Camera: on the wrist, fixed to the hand. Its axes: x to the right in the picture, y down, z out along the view.
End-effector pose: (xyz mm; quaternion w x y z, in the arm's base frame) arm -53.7 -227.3 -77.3 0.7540 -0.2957 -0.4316 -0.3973
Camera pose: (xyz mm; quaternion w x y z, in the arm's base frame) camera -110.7 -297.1 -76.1 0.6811 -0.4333 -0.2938 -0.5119
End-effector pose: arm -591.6 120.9 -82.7 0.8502 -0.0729 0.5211 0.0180
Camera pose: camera -606.5 32.7 -94.1 0.7829 -0.2748 0.5450 0.1204
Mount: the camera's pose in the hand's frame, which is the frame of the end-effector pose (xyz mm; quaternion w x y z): 7.3 -84.4 -30.8 0.9718 -0.2295 0.0516 -0.0152
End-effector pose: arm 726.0 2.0 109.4 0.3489 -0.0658 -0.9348 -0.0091
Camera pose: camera 729.7 -82.7 139.9 0.3721 -0.1293 -0.8894 -0.2321
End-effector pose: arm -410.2 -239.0 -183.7 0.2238 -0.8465 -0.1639 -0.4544
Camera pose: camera -468.3 -183.3 -143.1 0.0248 -0.8481 -0.0563 -0.5263
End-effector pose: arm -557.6 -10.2 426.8 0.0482 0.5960 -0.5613 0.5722
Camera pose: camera -517.9 37.7 492.0 0.2213 0.5471 -0.6653 0.4573
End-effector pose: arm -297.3 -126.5 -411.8 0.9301 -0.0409 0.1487 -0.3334
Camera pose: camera -352.6 -195.8 -428.2 0.8818 -0.2383 0.2684 -0.3061
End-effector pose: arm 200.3 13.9 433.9 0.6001 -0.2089 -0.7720 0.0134
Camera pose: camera 201.7 -67.7 472.1 0.5753 -0.3297 -0.7256 -0.1841
